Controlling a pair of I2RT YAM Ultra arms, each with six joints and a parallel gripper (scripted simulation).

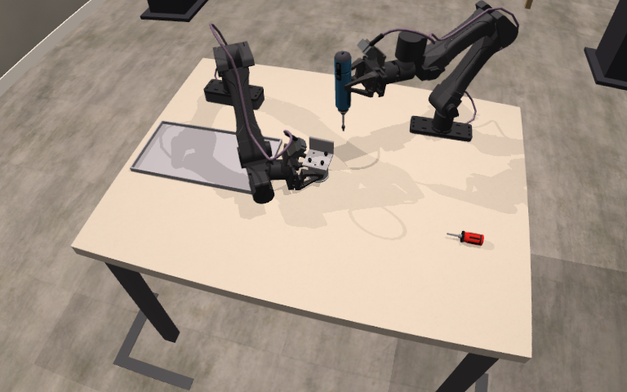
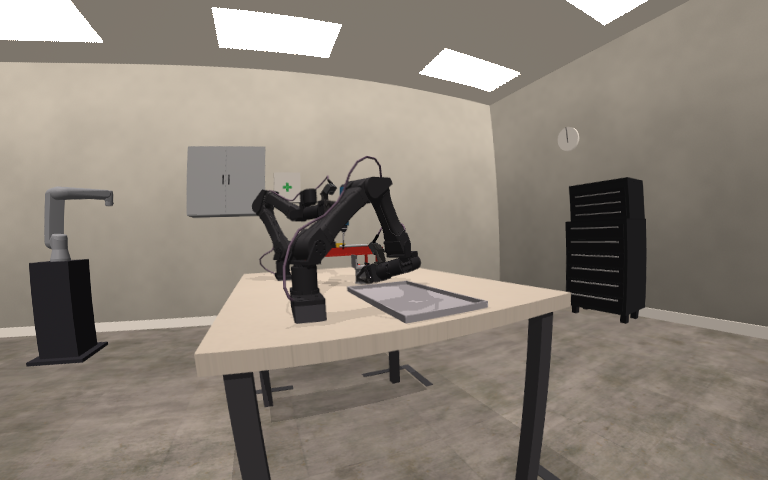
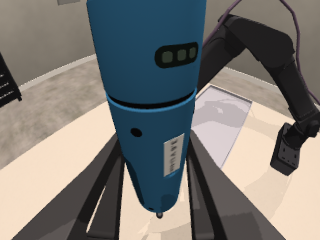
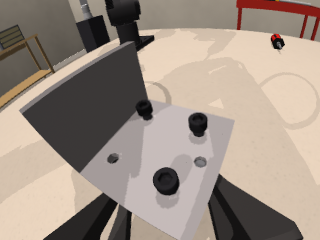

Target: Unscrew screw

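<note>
Right now my right hand is 5 cm below the grey L-shaped bracket. Also, from my right hand: shallow grey tray: 35 cm to the right, 2 cm below; small red-handled screwdriver: 43 cm to the left, 14 cm ahead, 1 cm below.
</note>
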